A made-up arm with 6 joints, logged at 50 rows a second.
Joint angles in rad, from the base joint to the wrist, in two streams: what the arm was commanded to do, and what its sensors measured. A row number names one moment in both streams.
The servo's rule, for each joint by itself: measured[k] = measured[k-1] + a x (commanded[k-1-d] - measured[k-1]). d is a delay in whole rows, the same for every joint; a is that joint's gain. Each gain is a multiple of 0.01, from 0.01 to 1. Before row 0 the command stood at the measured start. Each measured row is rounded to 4 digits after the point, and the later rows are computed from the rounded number. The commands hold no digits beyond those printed.
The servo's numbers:
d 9
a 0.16 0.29 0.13 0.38 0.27 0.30
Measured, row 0:
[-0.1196, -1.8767, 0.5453, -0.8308, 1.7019, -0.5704]
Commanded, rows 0 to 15:
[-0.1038, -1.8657, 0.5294, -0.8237, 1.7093, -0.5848]
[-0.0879, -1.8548, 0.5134, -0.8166, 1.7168, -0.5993]
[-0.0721, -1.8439, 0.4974, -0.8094, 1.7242, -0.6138]
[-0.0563, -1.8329, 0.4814, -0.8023, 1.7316, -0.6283]
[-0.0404, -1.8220, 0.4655, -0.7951, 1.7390, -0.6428]
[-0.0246, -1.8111, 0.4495, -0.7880, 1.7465, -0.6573]
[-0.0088, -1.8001, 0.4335, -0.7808, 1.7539, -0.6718]
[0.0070, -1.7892, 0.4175, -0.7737, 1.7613, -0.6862]
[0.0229, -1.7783, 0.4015, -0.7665, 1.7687, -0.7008]
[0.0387, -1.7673, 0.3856, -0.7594, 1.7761, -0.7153]
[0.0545, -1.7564, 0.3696, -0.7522, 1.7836, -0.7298]
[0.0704, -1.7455, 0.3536, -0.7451, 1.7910, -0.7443]
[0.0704, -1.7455, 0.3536, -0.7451, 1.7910, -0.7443]
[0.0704, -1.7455, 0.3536, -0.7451, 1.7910, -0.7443]
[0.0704, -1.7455, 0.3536, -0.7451, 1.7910, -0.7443]
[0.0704, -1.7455, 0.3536, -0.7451, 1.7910, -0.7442]
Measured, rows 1 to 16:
[-0.1196, -1.8767, 0.5453, -0.8308, 1.7019, -0.5704]
[-0.1196, -1.8767, 0.5453, -0.8308, 1.7019, -0.5704]
[-0.1196, -1.8767, 0.5453, -0.8308, 1.7019, -0.5704]
[-0.1196, -1.8767, 0.5453, -0.8308, 1.7019, -0.5704]
[-0.1196, -1.8767, 0.5453, -0.8308, 1.7019, -0.5704]
[-0.1196, -1.8767, 0.5453, -0.8308, 1.7019, -0.5704]
[-0.1196, -1.8767, 0.5453, -0.8308, 1.7019, -0.5704]
[-0.1196, -1.8767, 0.5453, -0.8308, 1.7019, -0.5704]
[-0.1196, -1.8767, 0.5453, -0.8308, 1.7019, -0.5704]
[-0.1171, -1.8735, 0.5432, -0.8281, 1.7039, -0.5747]
[-0.1124, -1.8681, 0.5393, -0.8237, 1.7074, -0.5821]
[-0.1060, -1.8611, 0.5339, -0.8183, 1.7119, -0.5916]
[-0.0980, -1.8529, 0.5271, -0.8122, 1.7172, -0.6026]
[-0.0888, -1.8439, 0.5191, -0.8057, 1.7231, -0.6147]
[-0.0785, -1.8344, 0.5101, -0.7990, 1.7294, -0.6275]
[-0.0673, -1.8245, 0.5001, -0.7921, 1.7360, -0.6408]

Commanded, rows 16 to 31:
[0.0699, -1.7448, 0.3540, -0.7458, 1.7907, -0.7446]
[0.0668, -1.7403, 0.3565, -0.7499, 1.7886, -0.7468]
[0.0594, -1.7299, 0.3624, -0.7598, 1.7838, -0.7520]
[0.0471, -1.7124, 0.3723, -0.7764, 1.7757, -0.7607]
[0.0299, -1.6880, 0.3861, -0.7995, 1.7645, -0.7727]
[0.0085, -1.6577, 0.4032, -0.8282, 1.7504, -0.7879]
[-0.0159, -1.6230, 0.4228, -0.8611, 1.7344, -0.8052]
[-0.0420, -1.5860, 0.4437, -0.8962, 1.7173, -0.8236]
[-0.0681, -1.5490, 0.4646, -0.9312, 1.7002, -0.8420]
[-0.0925, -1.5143, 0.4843, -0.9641, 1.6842, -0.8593]
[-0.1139, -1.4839, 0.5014, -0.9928, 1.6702, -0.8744]
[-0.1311, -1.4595, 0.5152, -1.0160, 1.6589, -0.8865]
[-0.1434, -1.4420, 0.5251, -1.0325, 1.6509, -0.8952]
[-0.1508, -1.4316, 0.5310, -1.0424, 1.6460, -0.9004]
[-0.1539, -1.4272, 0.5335, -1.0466, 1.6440, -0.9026]
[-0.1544, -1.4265, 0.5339, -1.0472, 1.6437, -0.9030]
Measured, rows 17 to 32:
[-0.0554, -1.8143, 0.4894, -0.7851, 1.7428, -0.6544]
[-0.0429, -1.8039, 0.4780, -0.7780, 1.7498, -0.6683]
[-0.0298, -1.7933, 0.4660, -0.7709, 1.7569, -0.6824]
[-0.0163, -1.7826, 0.4535, -0.7638, 1.7641, -0.6966]
[-0.0024, -1.7718, 0.4405, -0.7567, 1.7714, -0.7109]
[0.0092, -1.7642, 0.4292, -0.7523, 1.7767, -0.7209]
[0.0190, -1.7588, 0.4194, -0.7496, 1.7806, -0.7279]
[0.0272, -1.7549, 0.4108, -0.7479, 1.7834, -0.7328]
[0.0341, -1.7522, 0.4034, -0.7468, 1.7855, -0.7362]
[0.0398, -1.7501, 0.3970, -0.7464, 1.7869, -0.7387]
[0.0441, -1.7473, 0.3917, -0.7477, 1.7874, -0.7411]
[0.0465, -1.7423, 0.3879, -0.7523, 1.7864, -0.7444]
[0.0466, -1.7336, 0.3859, -0.7615, 1.7835, -0.7493]
[0.0439, -1.7204, 0.3859, -0.7759, 1.7784, -0.7563]
[0.0382, -1.7022, 0.3881, -0.7958, 1.7708, -0.7658]
[0.0295, -1.6792, 0.3926, -0.8206, 1.7610, -0.7776]

